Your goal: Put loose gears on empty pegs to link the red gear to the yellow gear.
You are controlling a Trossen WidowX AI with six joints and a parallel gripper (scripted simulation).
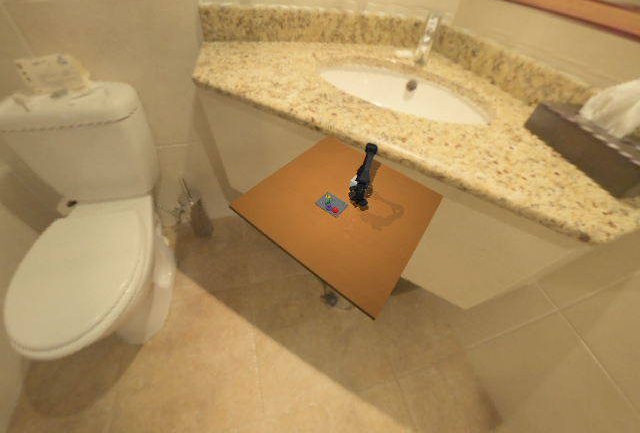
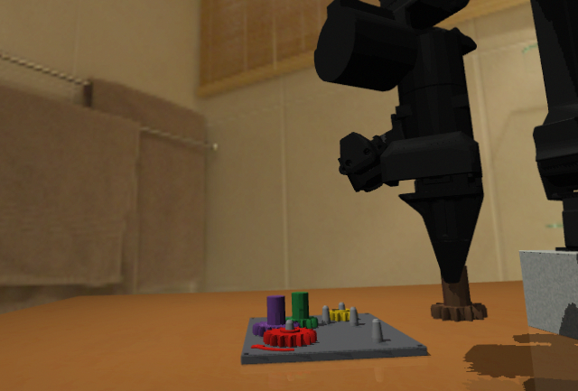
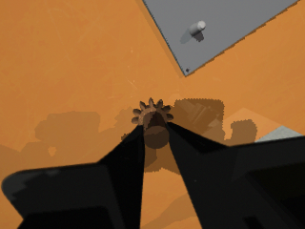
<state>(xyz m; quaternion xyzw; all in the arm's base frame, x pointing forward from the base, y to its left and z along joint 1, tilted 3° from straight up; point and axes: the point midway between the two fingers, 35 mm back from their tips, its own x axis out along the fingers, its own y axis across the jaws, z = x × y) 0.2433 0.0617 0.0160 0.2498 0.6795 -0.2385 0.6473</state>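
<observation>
The green gear is 7 cm ahead of my gripper tip, 20 cm to the right of it and 5 cm below it. Also, from my gripper tip: red arrow: 13 cm ahead, 10 cm to the right, 6 cm below; then brown gear: 1 cm below; then red gear: 10 cm ahead, 13 cm to the right, 5 cm below.
</observation>
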